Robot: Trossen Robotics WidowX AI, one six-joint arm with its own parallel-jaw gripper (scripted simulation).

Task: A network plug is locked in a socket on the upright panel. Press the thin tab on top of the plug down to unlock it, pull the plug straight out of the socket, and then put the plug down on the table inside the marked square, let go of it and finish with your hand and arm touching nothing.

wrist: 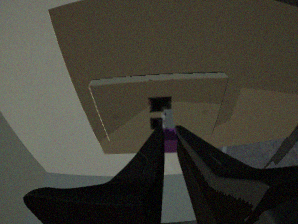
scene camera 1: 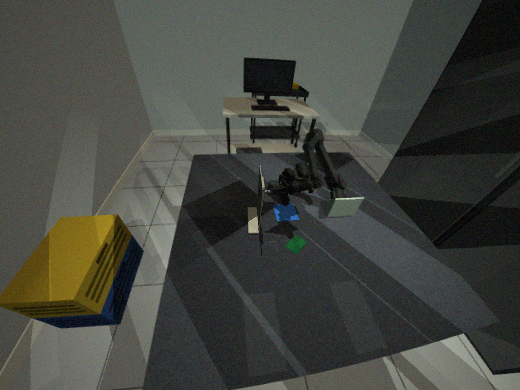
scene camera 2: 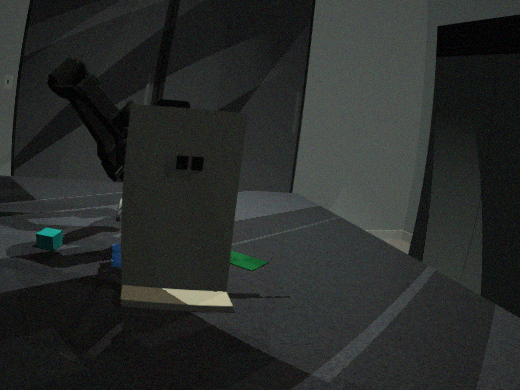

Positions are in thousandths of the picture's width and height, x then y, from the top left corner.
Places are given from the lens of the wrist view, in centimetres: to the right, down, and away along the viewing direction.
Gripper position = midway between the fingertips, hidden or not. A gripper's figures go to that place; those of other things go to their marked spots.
gripper (wrist: 565, 592): 1, 2, 10
upright panel (wrist: 747, 337): 6, -3, 10
